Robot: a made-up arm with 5 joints.
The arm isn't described. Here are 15 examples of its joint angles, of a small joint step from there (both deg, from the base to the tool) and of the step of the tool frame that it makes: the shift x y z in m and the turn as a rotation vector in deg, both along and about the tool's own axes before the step.
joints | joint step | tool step
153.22 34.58 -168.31 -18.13 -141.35 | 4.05 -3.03 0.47 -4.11 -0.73 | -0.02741 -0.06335 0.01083 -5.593 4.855 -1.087
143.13 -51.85 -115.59 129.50 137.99 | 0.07 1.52 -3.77 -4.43 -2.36 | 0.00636 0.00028 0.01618 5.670 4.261 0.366
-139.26 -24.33 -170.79 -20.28 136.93 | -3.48 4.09 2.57 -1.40 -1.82 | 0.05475 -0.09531 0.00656 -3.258 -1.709 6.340
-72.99 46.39 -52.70 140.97 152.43 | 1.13 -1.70 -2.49 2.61 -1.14 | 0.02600 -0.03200 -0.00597 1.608 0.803 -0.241
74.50 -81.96 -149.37 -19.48 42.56 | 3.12 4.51 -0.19 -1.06 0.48 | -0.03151 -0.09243 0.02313 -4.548 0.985 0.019
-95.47 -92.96 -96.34 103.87 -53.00 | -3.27 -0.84 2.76 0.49 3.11 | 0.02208 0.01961 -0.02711 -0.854 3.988 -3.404
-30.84 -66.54 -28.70 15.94 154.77 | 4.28 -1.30 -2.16 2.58 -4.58 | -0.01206 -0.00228 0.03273 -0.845 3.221 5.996
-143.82 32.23 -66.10 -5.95 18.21 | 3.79 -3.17 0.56 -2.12 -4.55 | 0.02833 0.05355 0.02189 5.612 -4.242 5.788
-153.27 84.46 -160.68 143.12 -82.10 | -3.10 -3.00 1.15 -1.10 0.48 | -0.04310 0.03702 0.03601 -3.362 -2.853 -0.577
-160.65 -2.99 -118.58 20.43 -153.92 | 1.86 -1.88 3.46 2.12 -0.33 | 0.01648 -0.01192 -0.00326 -0.534 -4.086 0.286
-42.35 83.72 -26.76 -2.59 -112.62 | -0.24 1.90 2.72 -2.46 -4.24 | 0.01126 0.02933 -0.02622 3.066 -1.283 3.240
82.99 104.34 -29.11 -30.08 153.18 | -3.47 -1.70 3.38 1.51 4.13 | 0.01852 -0.01698 0.01162 -5.908 -1.399 -4.695
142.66 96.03 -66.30 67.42 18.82 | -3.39 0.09 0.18 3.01 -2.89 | -0.00123 -0.01363 -0.00321 3.780 3.827 2.158
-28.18 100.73 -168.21 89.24 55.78 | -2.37 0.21 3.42 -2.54 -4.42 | 0.01859 -0.02432 -0.04674 0.645 1.431 2.120
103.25 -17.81 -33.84 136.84 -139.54 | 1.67 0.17 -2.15 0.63 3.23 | 0.02198 0.00028 0.00437 -0.525 2.015 -3.111
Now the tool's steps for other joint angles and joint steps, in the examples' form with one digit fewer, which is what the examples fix.
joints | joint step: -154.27 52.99 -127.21 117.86 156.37 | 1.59 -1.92 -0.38 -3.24 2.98
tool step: 0.0159 -0.0344 0.0224 2.78 4.25 -3.01
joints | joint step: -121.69 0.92 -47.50 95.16 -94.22 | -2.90 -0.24 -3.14 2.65 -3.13
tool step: -0.0129 0.0187 0.0367 -0.71 -1.91 1.57
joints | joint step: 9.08 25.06 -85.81 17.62 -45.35 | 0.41 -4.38 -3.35 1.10 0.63
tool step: 0.0695 -0.0454 0.0634 -4.88 -4.24 1.54
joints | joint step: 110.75 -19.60 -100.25 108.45 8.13 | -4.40 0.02 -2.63 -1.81 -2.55
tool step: -0.0017 -0.0264 0.0251 -1.64 -4.42 -1.17
